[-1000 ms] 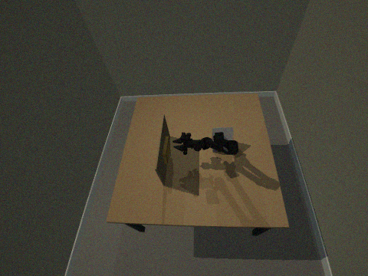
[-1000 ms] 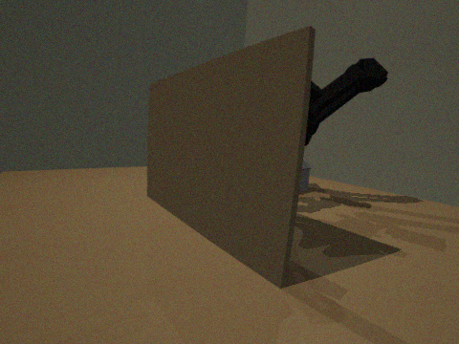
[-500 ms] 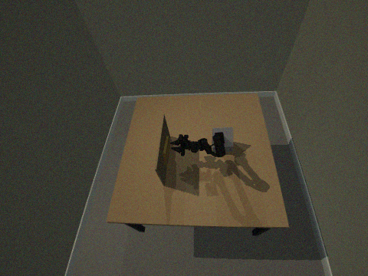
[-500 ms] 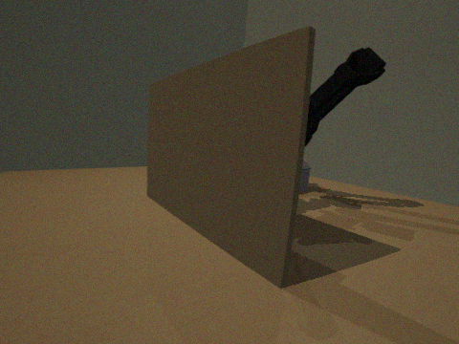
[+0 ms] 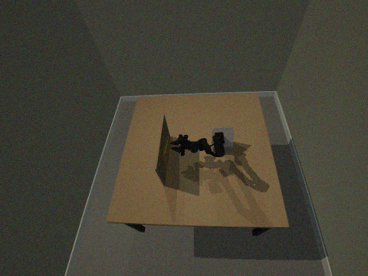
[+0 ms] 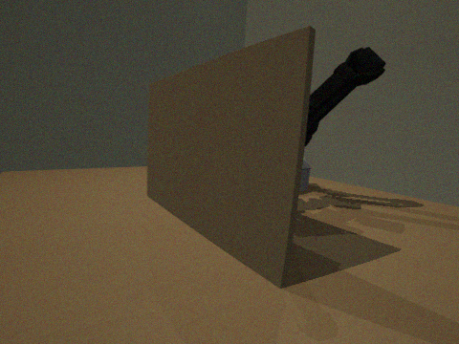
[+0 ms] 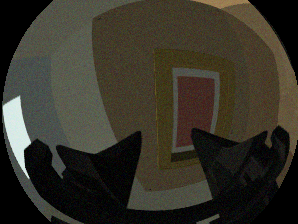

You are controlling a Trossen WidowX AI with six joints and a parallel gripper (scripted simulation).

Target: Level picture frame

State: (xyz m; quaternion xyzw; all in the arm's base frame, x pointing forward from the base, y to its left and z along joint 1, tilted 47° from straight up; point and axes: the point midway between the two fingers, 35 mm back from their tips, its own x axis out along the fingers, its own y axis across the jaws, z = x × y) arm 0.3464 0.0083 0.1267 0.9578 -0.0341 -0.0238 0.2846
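Now: gripper tip 5 cm short of the picture frame and 5 cm above it. The rest, counted from my gripper tip: brown wall panel 6 cm below, 6 cm ahead, 1 cm to the right.
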